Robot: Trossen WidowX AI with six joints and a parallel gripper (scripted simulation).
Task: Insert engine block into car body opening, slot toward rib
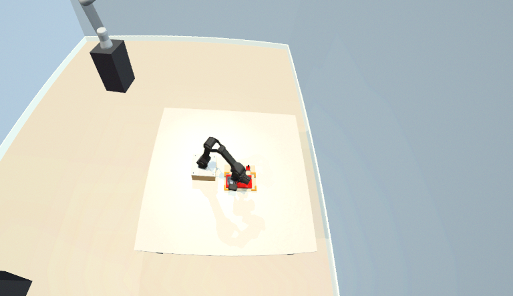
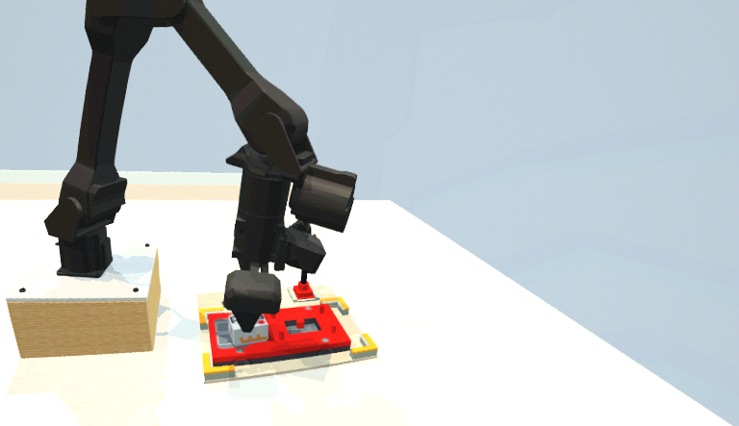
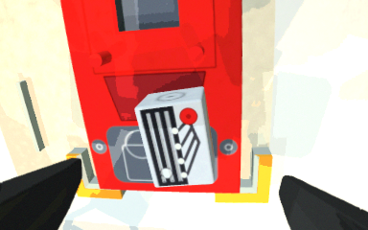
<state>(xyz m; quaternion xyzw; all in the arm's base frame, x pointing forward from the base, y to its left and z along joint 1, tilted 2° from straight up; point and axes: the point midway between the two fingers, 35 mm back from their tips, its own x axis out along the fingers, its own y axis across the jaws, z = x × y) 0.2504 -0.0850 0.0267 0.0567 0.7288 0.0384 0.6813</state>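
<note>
My gripper tip is now 40 mm above the engine block and 10 mm to the right of it.
</note>
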